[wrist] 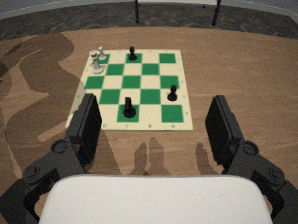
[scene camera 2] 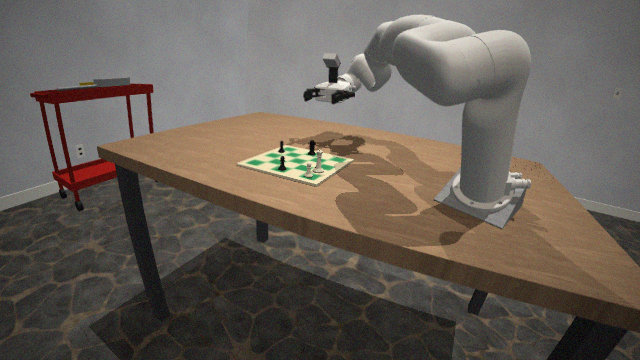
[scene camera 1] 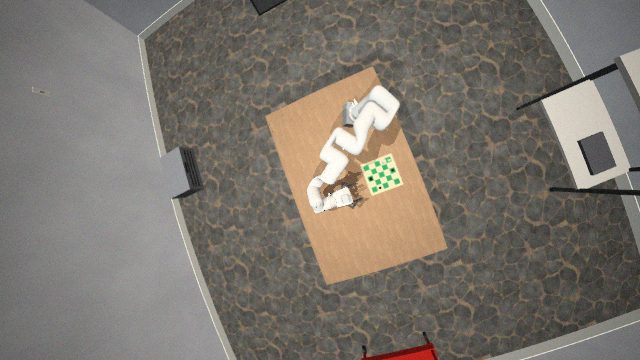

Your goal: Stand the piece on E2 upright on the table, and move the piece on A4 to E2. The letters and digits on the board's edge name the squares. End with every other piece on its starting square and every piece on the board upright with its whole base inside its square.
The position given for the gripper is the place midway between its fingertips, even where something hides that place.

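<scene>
Gripper (scene camera 2: 318,97), (wrist: 154,107).
</scene>
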